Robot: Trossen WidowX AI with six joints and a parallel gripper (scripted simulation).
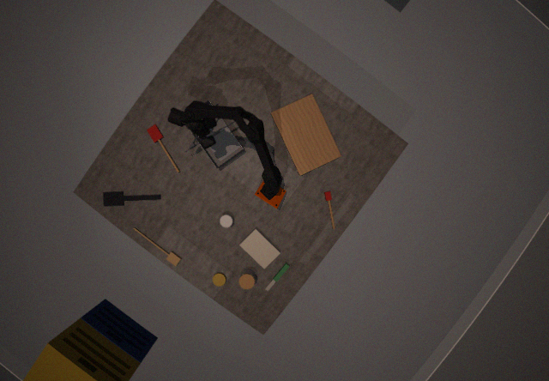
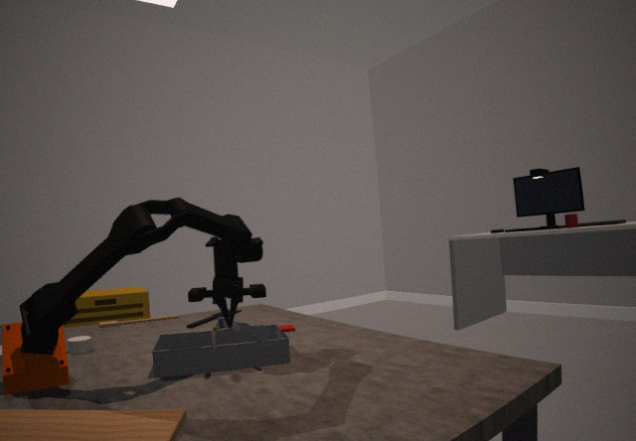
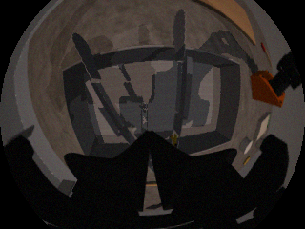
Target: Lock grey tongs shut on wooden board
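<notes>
The grey roasting tin is 30 mm behind my gripper tip, 10 mm to the right of it and 50 mm below it. From my gripper tip the other things lie so: white puck: 380 mm behind, 260 mm to the left, 60 mm below; red spatula: 140 mm ahead, 210 mm to the left, 70 mm below; wooden board: 370 mm behind, 340 mm to the right, 70 mm below.
</notes>
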